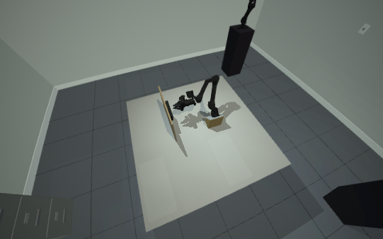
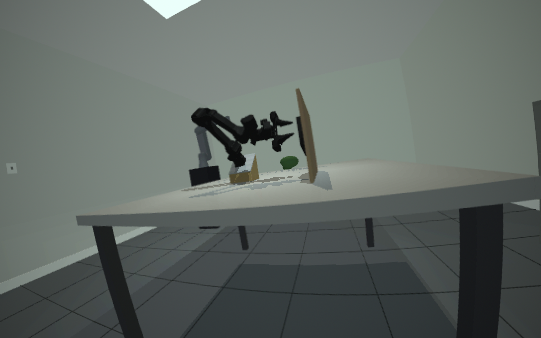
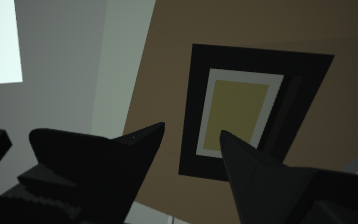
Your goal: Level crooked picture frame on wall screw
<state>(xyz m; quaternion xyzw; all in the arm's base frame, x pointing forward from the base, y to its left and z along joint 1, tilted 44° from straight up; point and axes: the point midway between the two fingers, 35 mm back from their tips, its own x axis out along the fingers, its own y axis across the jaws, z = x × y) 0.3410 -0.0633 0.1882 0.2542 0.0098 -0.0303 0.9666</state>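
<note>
Right now the picture frame is 50 mm ahead of my gripper tip, 10 mm to the right of it and 50 mm below it. Round my gripper tip: panel: 60 mm ahead, 70 mm below.
</note>
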